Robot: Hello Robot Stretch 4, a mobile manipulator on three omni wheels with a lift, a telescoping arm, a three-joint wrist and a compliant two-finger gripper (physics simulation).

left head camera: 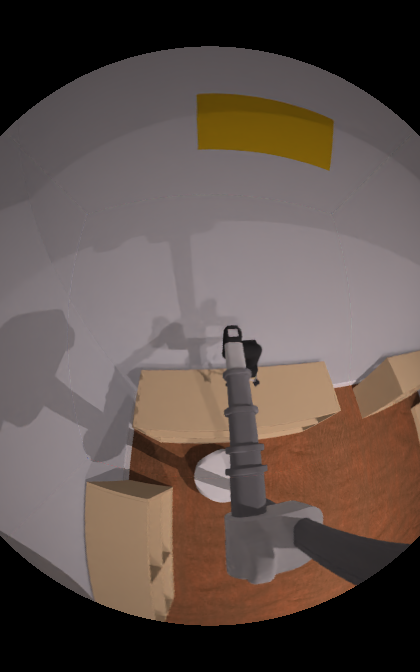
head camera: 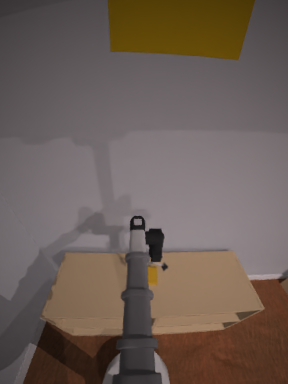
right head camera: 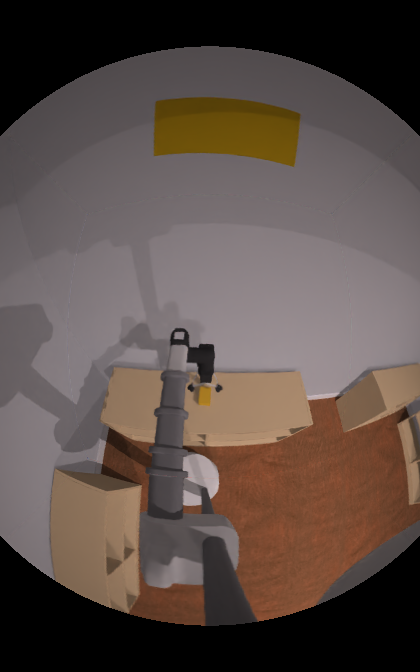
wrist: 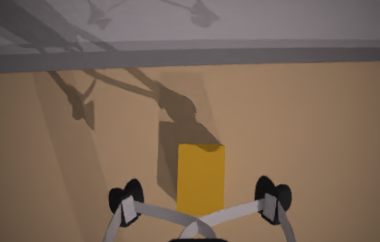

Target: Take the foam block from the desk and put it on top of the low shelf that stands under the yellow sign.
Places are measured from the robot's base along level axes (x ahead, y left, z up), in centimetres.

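Pixels of known places: gripper, fingertip midpoint: point(head camera: 152, 269) point(wrist: 198, 192).
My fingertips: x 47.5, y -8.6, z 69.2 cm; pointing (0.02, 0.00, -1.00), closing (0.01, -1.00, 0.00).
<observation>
For each thing: its top centre in the pictures, then the offset to it from my fingertips. "spot": a spot on its surface instead. Level surfaces: height alone.
- yellow foam block, middle of its top: point(wrist: 200, 179) point(head camera: 151, 273) dx +0.1, dy -0.2, dz -6.4 cm
- low shelf, its level: dz -10.9 cm
- yellow sign, surface spot: point(head camera: 180, 27) spot: dx +21.1, dy -3.0, dz +99.2 cm
The yellow foam block point(head camera: 152, 275) point(right head camera: 204, 395) point(wrist: 201, 179) stands on top of the low shelf point(head camera: 210, 285) point(left head camera: 300, 390) point(right head camera: 265, 395) point(wrist: 320, 150), near the middle of its top. The yellow sign point(head camera: 180, 27) point(left head camera: 265, 130) point(right head camera: 226, 131) is on the wall above the shelf. My gripper point(right head camera: 205, 387) point(wrist: 198, 192) is open. In the wrist view its fingertips are apart on both sides of the block, with gaps to it, and the gripper appears raised above the block. In the left head camera view the arm hides the block. The desk cannot be made out.
The wall point(head camera: 210, 190) rises directly behind the shelf. Another shelf unit point(left head camera: 117, 540) point(right head camera: 80, 530) stands at the lower left, and a wooden box-like unit point(left head camera: 377, 395) point(right head camera: 362, 405) at the right. A round white object point(left head camera: 212, 475) point(right head camera: 202, 480) is under the arm before the shelf.
</observation>
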